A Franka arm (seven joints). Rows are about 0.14 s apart.
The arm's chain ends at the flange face. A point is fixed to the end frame.
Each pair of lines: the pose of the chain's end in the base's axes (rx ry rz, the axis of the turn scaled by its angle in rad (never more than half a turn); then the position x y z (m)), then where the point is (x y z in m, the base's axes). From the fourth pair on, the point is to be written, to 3 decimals.
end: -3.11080, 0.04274, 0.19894, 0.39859, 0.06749, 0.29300
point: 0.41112 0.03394 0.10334
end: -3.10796, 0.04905, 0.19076, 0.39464, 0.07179, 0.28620
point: 0.40799 0.03874 0.09651
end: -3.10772, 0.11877, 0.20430, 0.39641, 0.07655, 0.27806
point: 0.40649 0.04202 0.08843
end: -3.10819, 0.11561, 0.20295, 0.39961, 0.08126, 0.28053
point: 0.410 0.047 0.091
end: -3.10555, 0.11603, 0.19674, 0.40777, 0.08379, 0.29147
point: 0.419 0.050 0.102
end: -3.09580, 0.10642, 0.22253, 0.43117, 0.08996, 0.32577
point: 0.439 0.058 0.136
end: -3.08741, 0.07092, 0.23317, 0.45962, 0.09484, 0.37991
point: 0.467 0.065 0.189
